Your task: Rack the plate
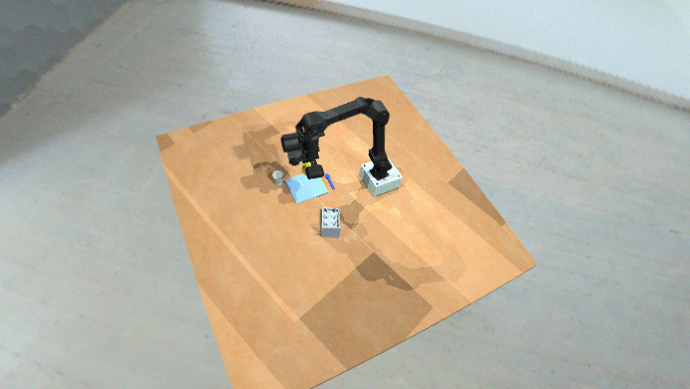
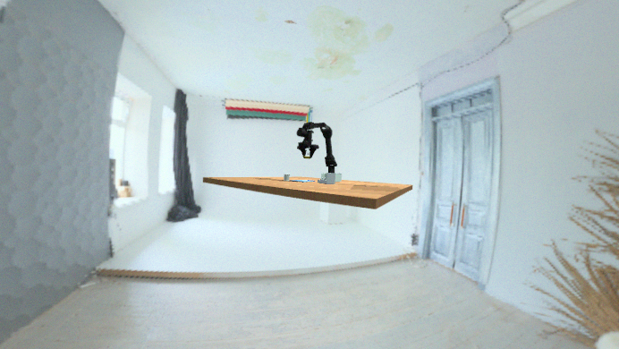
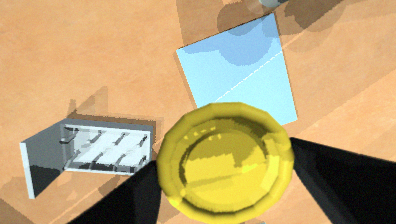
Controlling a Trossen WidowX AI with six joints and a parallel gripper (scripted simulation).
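The grey dish rack lies 1 cm behind my gripper tip, 16 cm to the left of it and 16 cm below it. Also, from my gripper tip: yellow plate 1 cm above; light blue mat 2 cm behind, 5 cm to the right, 18 cm below; blue utensil 12 cm behind, 3 cm to the right, 18 cm below.
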